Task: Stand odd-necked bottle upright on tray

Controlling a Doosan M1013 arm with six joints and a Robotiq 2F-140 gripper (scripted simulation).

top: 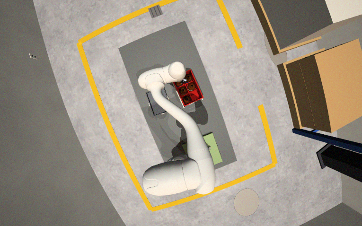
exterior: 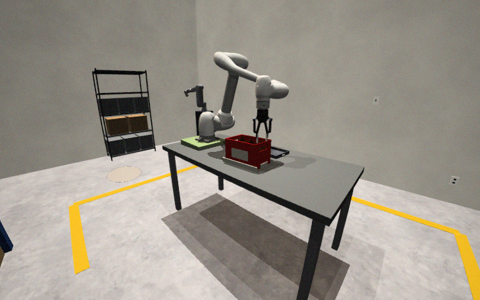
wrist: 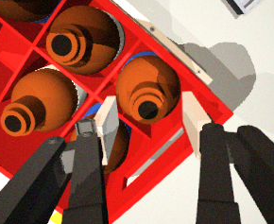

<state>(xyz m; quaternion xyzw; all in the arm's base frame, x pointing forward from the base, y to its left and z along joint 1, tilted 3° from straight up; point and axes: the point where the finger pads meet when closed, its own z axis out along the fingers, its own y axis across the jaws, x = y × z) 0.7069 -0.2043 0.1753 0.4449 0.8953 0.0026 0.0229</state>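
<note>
Right now my hand is 9 cm past the red crate, 3 cm to the left of it and 10 cm above it. The rest, counted from my hand: dark grey tray: 4 cm behind, 27 cm to the left, 17 cm below.
</note>
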